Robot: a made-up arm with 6 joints. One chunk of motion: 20 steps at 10 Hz.
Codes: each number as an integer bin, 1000 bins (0 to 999) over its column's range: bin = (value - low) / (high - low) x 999, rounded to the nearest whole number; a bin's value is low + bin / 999 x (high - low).
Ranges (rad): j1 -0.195..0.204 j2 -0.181..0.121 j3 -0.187..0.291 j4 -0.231..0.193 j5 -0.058..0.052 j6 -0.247..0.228
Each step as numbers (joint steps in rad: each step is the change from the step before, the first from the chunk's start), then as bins.
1 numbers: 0.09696 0.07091 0.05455 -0.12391 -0.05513 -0.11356
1 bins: 731 833 505 252 26 281
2 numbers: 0.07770 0.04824 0.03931 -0.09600 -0.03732 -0.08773
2 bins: 683 758 473 318 188 335
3 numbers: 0.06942 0.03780 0.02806 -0.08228 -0.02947 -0.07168
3 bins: 662 724 449 350 259 369
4 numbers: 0.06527 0.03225 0.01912 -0.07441 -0.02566 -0.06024
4 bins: 652 705 431 369 294 393
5 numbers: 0.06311 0.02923 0.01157 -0.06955 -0.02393 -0.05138
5 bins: 646 695 415 380 309 411
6 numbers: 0.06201 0.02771 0.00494 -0.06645 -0.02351 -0.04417
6 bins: 643 690 401 388 313 427
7 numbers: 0.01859 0.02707 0.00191 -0.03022 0.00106 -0.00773
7 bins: 535 688 395 473 536 503
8 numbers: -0.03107 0.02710 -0.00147 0.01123 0.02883 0.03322
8 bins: 410 688 388 571 789 589
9 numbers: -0.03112 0.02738 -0.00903 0.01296 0.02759 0.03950
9 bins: 410 689 372 575 777 603
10 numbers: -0.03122 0.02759 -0.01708 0.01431 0.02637 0.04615
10 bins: 410 690 355 578 766 617
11 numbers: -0.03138 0.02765 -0.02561 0.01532 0.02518 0.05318
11 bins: 410 690 337 580 755 631
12 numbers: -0.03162 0.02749 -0.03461 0.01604 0.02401 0.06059
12 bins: 409 690 318 582 745 647
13 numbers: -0.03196 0.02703 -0.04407 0.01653 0.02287 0.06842
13 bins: 408 688 299 583 734 663
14 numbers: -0.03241 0.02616 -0.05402 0.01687 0.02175 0.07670
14 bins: 407 685 278 584 724 681
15 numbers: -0.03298 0.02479 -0.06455 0.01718 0.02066 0.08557
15 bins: 406 681 256 585 714 699
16 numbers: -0.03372 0.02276 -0.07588 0.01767 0.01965 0.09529
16 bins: 404 674 232 586 705 720
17 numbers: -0.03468 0.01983 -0.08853 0.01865 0.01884 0.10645
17 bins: 401 664 206 588 698 743
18 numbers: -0.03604 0.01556 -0.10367 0.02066 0.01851 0.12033
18 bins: 398 650 174 593 695 773
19 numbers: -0.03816 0.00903 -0.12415 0.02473 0.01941 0.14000
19 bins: 393 629 131 603 703 814
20 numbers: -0.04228 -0.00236 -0.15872 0.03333 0.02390 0.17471
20 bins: 382 591 59 623 744 887
